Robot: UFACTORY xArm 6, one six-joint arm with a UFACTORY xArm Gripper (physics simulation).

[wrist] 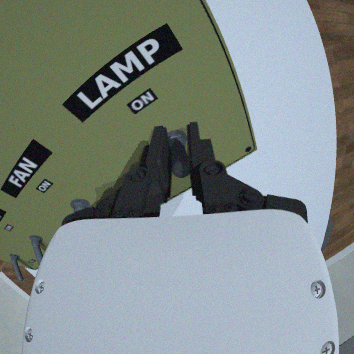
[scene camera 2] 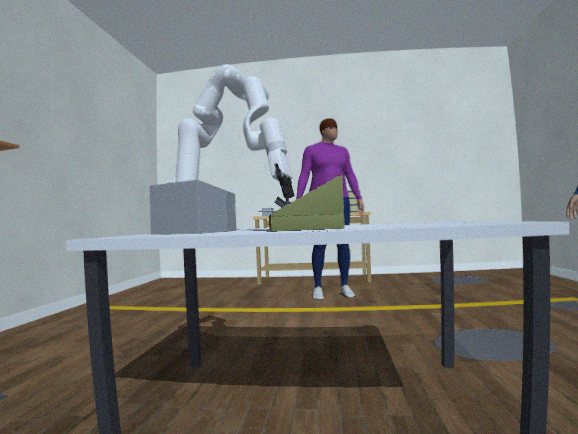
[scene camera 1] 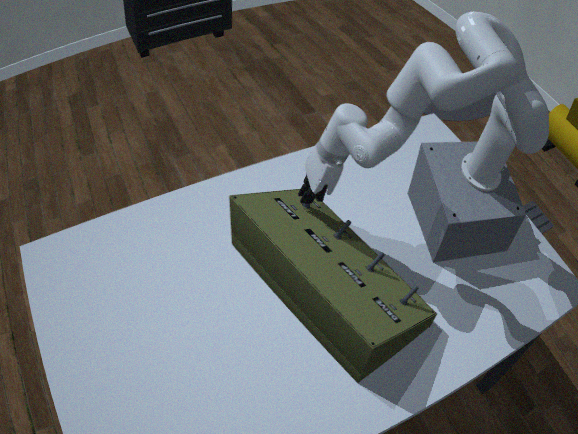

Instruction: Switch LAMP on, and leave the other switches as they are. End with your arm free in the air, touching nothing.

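Where they show: gripper, fingertip midpoint: (wrist: 178,141) (scene camera 2: 289,197) (scene camera 1: 304,198); arm's base at its link origin: (scene camera 2: 185,189) (scene camera 1: 481,172).
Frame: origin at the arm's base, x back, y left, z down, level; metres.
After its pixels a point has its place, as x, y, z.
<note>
The olive switch box (scene camera 1: 295,250) @(-0.570, -0.068, 0.018) (scene camera 2: 320,207) @(-0.540, -0.276, 0.112) (wrist: 30,90) @(-0.524, -0.158, 0.044) has a sloped panel with several grey levers in a row. My gripper (scene camera 1: 308,201) @(-0.437, -0.218, 0.068) (scene camera 2: 288,196) @(-0.437, -0.218, 0.068) (wrist: 178,141) @(-0.437, -0.218, 0.068) is at the LAMP lever (wrist: 180,160) @(-0.433, -0.216, 0.045), low over the panel, with its black fingers closed in on both sides of it. In the wrist view, this lever points away from the LAMP ON label (wrist: 142,101) @(-0.474, -0.210, 0.071); its OFF label is hidden. The FAN lever (scene camera 1: 342,229) @(-0.414, -0.092, 0.071) (wrist: 79,204) @(-0.428, -0.099, 0.086), PUMP lever (scene camera 1: 375,262) @(-0.407, 0.028, 0.072) (wrist: 37,248) @(-0.408, 0.020, 0.078) and DRIVE lever (scene camera 1: 409,295) @(-0.398, 0.147, 0.072) (wrist: 17,267) @(-0.393, 0.139, 0.075) lean away from their name labels.
The box stands on the white table (scene camera 1: 150,300) @(-0.888, -0.224, 0.186) (scene camera 2: 450,230) @(-0.856, -0.550, 0.196). The grey pedestal (scene camera 1: 475,235) @(-0.107, 0.110, 0.088) (scene camera 2: 192,207) @(-0.070, -0.153, 0.087) carries the arm near it. A person in a purple top (scene camera 2: 327,162) stands behind the table, by a wooden bench (scene camera 2: 300,266). A black cabinet (scene camera 1: 177,22) is against the wall.
</note>
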